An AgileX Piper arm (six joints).
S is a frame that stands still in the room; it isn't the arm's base.
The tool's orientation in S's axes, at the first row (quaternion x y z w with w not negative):
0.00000 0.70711 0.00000 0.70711
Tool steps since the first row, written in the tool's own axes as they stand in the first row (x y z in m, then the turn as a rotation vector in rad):
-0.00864 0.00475 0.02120 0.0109 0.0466 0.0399
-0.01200 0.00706 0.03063 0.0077 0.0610 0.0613
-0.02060 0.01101 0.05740 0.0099 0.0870 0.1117
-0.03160 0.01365 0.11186 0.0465 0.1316 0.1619
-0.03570 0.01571 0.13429 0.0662 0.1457 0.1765
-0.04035 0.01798 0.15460 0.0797 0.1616 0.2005
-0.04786 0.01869 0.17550 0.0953 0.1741 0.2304
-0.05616 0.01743 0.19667 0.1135 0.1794 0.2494
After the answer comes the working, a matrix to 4 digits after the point.
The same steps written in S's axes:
0.02120 0.00475 0.00864 0.0399 0.0466 -0.0109
0.03063 0.00706 0.01200 0.0613 0.0610 -0.0077
0.05740 0.01101 0.02060 0.1117 0.0870 -0.0099
0.11186 0.01365 0.03160 0.1619 0.1316 -0.0465
0.13429 0.01571 0.03570 0.1765 0.1457 -0.0662
0.15460 0.01798 0.04035 0.2005 0.1616 -0.0797
0.17550 0.01869 0.04786 0.2304 0.1741 -0.0953
0.19667 0.01743 0.05616 0.2494 0.1794 -0.1135

The tool's axes in the first row as the columns of a matrix, in S's axes (rounded; the answer above uses it unrounded):
0.0000 0.0000 1.0000
0.0000 1.0000 0.0000
-1.0000 0.0000 0.0000

